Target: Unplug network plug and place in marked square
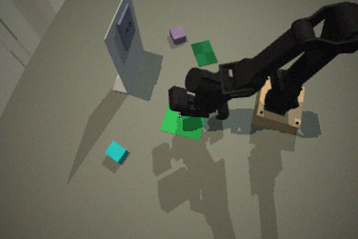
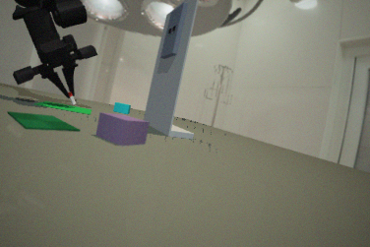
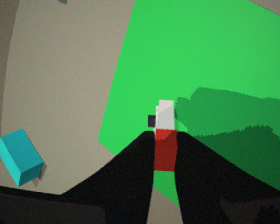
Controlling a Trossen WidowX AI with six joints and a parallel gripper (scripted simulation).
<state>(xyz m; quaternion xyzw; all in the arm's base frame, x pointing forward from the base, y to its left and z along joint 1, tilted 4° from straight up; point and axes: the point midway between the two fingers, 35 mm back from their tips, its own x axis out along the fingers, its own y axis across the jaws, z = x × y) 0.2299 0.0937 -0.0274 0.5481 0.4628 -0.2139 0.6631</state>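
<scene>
My gripper tip is now 3 cm above the bright green marked square and 1 cm past it. From my gripper tip the other things lie so: dark green patch 24 cm to the right, 3 cm below; then cyan cube 17 cm to the left, 14 cm ahead, 1 cm below; then white plug 1 cm ahead.
</scene>
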